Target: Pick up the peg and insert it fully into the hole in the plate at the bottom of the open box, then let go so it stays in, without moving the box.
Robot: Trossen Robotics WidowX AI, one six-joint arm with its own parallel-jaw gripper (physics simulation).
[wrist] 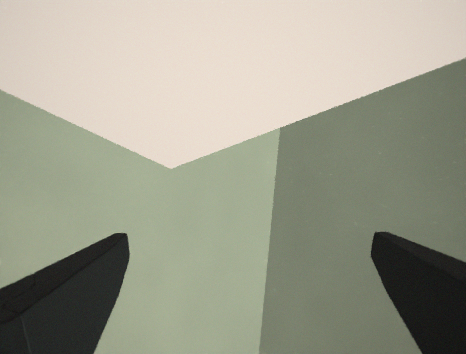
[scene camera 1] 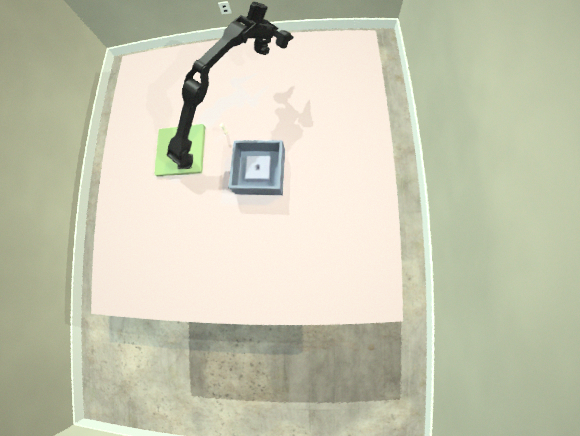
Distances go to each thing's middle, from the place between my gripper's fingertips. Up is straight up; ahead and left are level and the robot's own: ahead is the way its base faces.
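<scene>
Blue-grey box [scene camera 1: 275,149]: 520 mm to the right of my hand, 110 mm behind, 160 mm below.
</scene>
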